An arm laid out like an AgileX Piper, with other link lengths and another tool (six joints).
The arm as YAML. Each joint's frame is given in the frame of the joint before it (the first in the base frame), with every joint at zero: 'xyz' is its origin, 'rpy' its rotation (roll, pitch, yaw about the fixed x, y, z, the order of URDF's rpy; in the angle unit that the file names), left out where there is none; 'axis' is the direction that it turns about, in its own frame. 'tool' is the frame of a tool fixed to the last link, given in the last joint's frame.
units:
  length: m
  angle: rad
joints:
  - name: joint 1
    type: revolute
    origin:
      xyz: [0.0, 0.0, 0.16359]
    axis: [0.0, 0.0, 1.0]
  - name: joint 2
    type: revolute
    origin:
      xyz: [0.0, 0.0, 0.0]
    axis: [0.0, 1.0, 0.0]
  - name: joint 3
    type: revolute
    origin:
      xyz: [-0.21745, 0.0, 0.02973]
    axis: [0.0, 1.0, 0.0]
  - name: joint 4
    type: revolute
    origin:
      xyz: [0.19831, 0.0, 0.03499]
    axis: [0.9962, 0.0, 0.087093]
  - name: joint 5
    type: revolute
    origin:
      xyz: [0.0, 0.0, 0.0]
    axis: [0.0, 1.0, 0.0]
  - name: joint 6
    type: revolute
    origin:
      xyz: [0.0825, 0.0, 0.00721]
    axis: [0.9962, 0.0, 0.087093]
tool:
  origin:
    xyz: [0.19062, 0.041, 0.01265]
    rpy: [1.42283, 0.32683, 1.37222]
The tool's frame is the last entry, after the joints.
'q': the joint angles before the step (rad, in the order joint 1, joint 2, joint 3, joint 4, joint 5, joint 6). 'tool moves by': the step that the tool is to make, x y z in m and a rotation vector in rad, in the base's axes. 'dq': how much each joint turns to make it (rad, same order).
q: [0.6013 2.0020 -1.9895 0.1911 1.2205 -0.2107]
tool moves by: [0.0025 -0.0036 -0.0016 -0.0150 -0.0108 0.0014]
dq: [-0.0001 0.0002 -0.0001 -0.0172 0.0000 -0.0031]
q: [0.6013 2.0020 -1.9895 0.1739 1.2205 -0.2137]
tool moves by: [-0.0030 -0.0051 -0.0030 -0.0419 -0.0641 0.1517]
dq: [0.0001 0.0002 -0.0003 -0.0010 -0.0016 -0.1695]
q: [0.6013 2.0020 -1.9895 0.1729 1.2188 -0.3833]
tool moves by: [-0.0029 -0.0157 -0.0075 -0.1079 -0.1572 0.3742]
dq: [-0.0002 0.0001 0.0001 -0.0048 -0.0023 -0.4185]
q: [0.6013 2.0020 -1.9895 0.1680 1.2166 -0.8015]
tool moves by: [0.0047 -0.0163 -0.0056 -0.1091 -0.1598 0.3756]
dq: [0.0000 0.0001 -0.0001 -0.0049 -0.0053 -0.4207]
